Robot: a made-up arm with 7 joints.
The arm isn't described. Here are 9 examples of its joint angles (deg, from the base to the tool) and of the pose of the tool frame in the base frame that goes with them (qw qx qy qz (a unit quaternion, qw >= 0); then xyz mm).
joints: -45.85 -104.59 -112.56 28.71 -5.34 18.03 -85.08
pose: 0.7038 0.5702 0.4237 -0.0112 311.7 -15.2 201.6
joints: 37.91 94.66 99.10 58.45 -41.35 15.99 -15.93
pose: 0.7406 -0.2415 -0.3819 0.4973 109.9 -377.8 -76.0
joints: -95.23 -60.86 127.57 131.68 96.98 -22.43 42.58
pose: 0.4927 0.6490 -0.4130 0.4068 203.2 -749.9 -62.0
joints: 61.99 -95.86 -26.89 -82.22 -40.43 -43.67 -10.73
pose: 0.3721 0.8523 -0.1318 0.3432 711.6 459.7 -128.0
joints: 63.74 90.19 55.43 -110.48 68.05 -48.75 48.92
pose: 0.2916 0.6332 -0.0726 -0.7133 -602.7 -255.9 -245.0
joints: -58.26 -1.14 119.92 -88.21 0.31 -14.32 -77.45
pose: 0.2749 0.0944 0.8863 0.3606 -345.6 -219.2 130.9
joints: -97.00 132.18 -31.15 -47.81 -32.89 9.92 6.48
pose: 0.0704 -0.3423 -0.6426 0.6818 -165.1 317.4 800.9
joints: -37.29 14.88 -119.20 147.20 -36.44 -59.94 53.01
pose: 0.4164 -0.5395 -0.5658 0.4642 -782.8 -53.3 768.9
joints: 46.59 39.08 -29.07 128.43 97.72 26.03 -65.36
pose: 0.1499 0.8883 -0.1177 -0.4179 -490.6 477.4 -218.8
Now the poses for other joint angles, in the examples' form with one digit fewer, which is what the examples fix.
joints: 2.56 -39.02 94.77 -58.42 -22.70 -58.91 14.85
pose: 0.286 0.406 0.659 -0.564 -596 -192 465
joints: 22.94 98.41 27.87 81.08 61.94 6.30 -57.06
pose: 0.214 -0.918 0.037 -0.332 -228 246 -333
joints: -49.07 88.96 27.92 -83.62 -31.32 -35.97 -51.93
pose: 0.247 0.624 0.578 -0.465 -560 482 -108
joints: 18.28 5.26 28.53 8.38 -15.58 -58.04 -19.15
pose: 0.353 0.061 0.882 -0.305 -564 -368 282
